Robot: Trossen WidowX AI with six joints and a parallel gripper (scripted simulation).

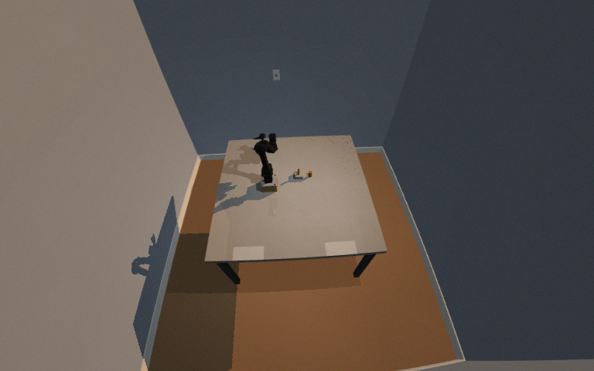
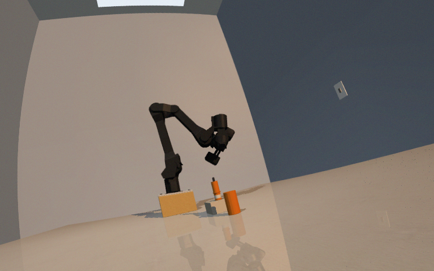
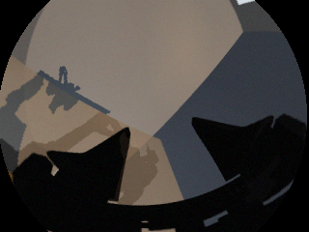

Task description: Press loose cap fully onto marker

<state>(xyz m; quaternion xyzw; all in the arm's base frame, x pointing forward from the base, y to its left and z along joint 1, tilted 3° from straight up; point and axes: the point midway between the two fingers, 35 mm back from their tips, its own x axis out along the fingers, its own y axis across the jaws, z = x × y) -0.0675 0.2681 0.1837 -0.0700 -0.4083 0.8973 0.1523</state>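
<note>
My gripper tip is 47 cm short of the orange cap, 22 cm to the left of it and 22 cm above it. Also, from my gripper tip: tan holder block: 37 cm ahead, 21 cm to the right, 23 cm below.
</note>
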